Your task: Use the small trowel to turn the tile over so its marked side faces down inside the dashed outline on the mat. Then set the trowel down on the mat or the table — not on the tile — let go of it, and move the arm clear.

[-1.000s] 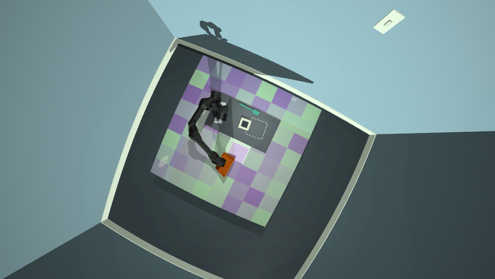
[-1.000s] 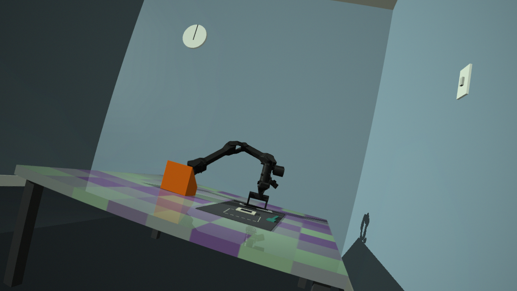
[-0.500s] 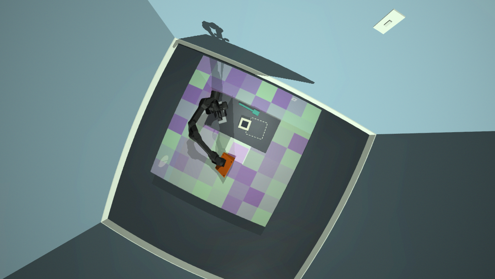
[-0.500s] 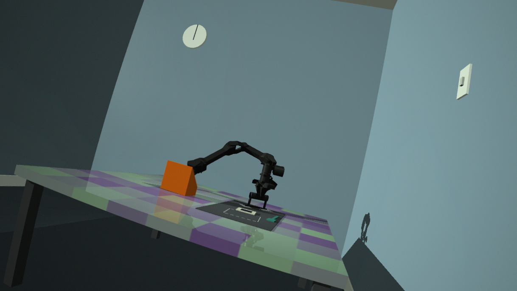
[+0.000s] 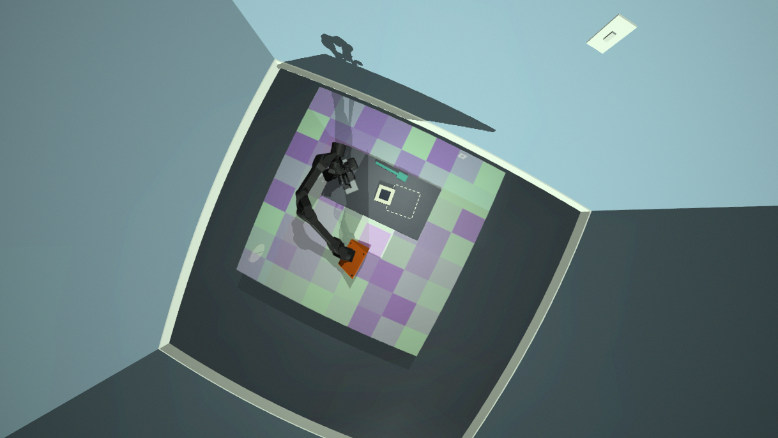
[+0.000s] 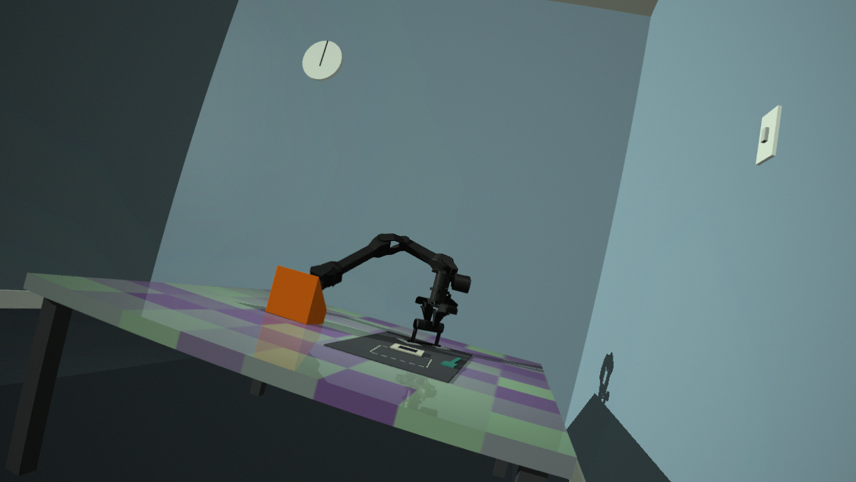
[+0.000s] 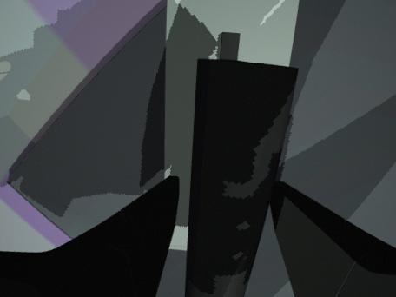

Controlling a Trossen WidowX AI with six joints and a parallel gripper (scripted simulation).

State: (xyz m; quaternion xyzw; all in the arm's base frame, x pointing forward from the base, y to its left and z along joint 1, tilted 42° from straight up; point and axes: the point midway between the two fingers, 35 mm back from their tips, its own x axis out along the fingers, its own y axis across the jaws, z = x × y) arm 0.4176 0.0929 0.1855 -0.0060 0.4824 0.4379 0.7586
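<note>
My gripper tip is 20 mm past the trowel, 20 mm to the left of it and 30 mm above it. Also, from my gripper tip: cream tile 40 mm behind, 260 mm to the right, 60 mm below; then teal tool 110 mm ahead, 270 mm to the right, 60 mm below.
</note>
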